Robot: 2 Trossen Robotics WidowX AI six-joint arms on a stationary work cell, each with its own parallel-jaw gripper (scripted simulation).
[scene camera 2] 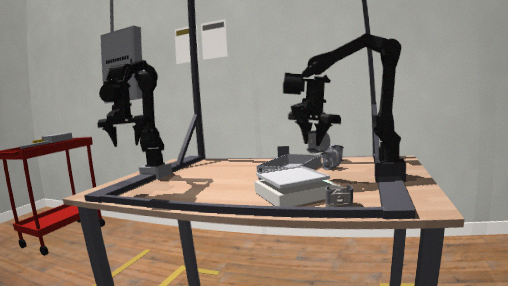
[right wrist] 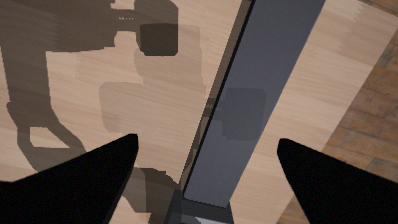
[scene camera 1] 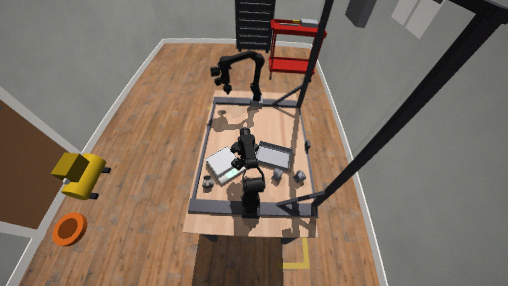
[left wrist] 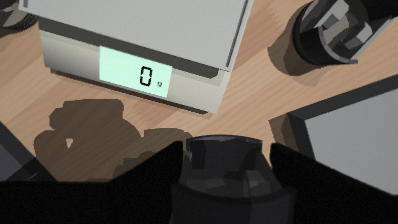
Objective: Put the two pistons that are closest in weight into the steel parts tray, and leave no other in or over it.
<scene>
In view: the left gripper [scene camera 2: 311, 144], the right gripper [scene camera 2: 126, 146], a steel parts tray [scene camera 1: 269, 154] and a white scale [scene camera 2: 296, 195].
The steel parts tray is seen too in scene camera 2 [scene camera 2: 289, 160]. The white scale also shows in scene camera 1 [scene camera 1: 232, 172] and in the left wrist view [left wrist: 65, 48]. The left gripper is seen too in the left wrist view [left wrist: 226, 149]. The right wrist view misses the steel parts tray: it is out of frame. The right wrist view does not show the white scale: it is out of frame.
</scene>
